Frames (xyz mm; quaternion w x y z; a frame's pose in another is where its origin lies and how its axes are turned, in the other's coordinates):
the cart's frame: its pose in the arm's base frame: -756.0 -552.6 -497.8 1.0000 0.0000 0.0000 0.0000
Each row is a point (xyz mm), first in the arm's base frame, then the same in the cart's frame.
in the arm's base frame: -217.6 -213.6 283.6
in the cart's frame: 538.4 339.0 781.4
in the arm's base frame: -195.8 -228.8 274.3
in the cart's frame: 560.2 323.8 772.1
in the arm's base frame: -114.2 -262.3 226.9
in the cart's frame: 641.8 290.3 724.7
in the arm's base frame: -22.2 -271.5 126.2
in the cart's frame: 733.8 281.1 624.0
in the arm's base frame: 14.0 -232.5 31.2
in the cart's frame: 770.0 320.1 529.0
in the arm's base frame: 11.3 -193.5 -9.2
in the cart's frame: 767.3 359.1 488.6
